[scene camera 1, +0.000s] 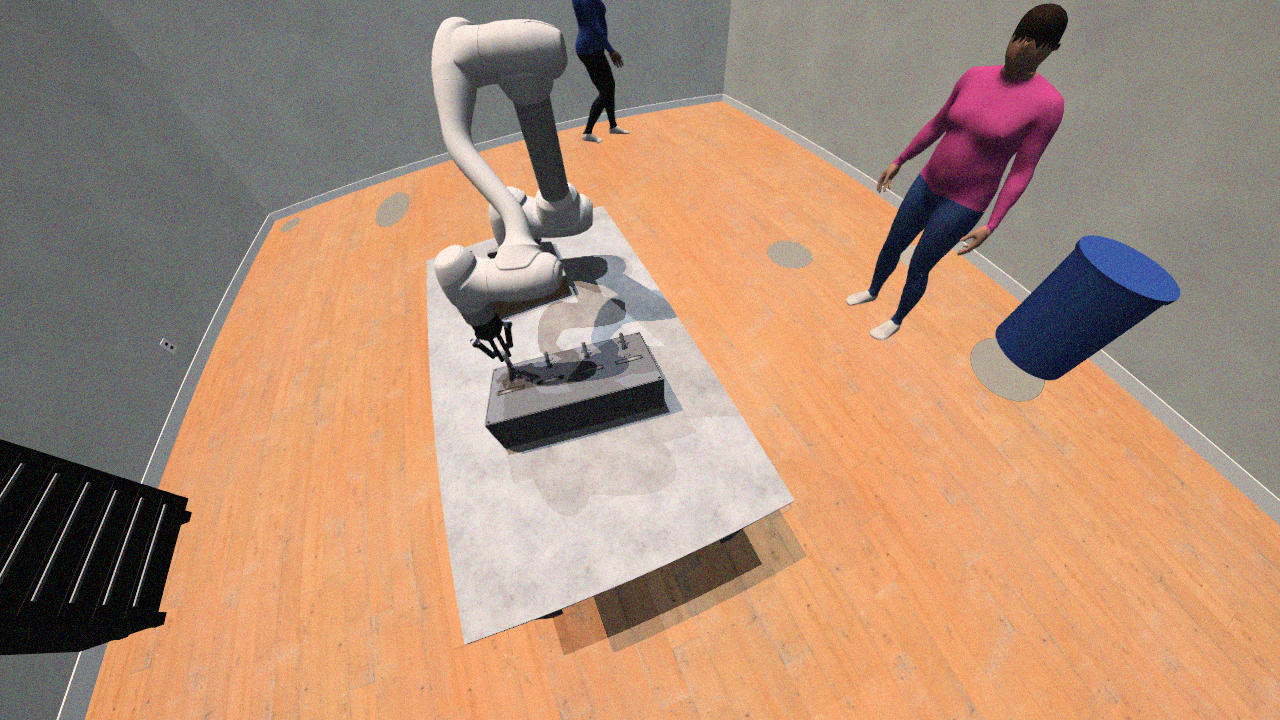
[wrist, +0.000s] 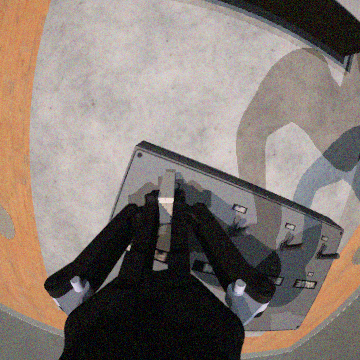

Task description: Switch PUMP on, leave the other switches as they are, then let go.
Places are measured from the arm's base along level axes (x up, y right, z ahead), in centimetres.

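Where they show: gripper, fingertip midpoint: (scene camera 1: 509,364) (wrist: 169,181).
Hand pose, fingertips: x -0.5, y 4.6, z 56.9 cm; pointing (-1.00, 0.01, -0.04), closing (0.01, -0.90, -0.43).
Observation:
Each offset is from my fingertips to the top centre of the thing. Level surfaces: height alone.
The grey switch box (scene camera 1: 581,416) (wrist: 290,312) stands on the table with a row of upright levers on its top. My gripper (scene camera 1: 510,360) (wrist: 169,181) is shut, with its tips low over the box's left end, at the leftmost switch. That switch is largely hidden by the fingers, so its position and any contact cannot be told. A pale strip shows along the fingers in the wrist view. The other levers are the second {dx +3.5, dy -12.6, dz +2.5 cm} (scene camera 1: 548,359) (wrist: 240,229), the third {dx +3.5, dy -24.6, dz +1.9 cm} (scene camera 1: 584,350) (wrist: 291,245) and the rightmost {dx +3.5, dy -36.6, dz +1.3 cm} (scene camera 1: 622,340) (wrist: 328,254). The name labels are too blurred to read, so PUMP cannot be identified.
The box stands across the pale table {dx -9.1 cm} (scene camera 1: 572,555) (wrist: 100,100), in front of the arm's base. Shadows fall over the box and table. A person in pink (scene camera 1: 998,134) and a blue barrel (scene camera 1: 1074,313) are on the right, another person (scene camera 1: 592,35) behind, a black rack at left.

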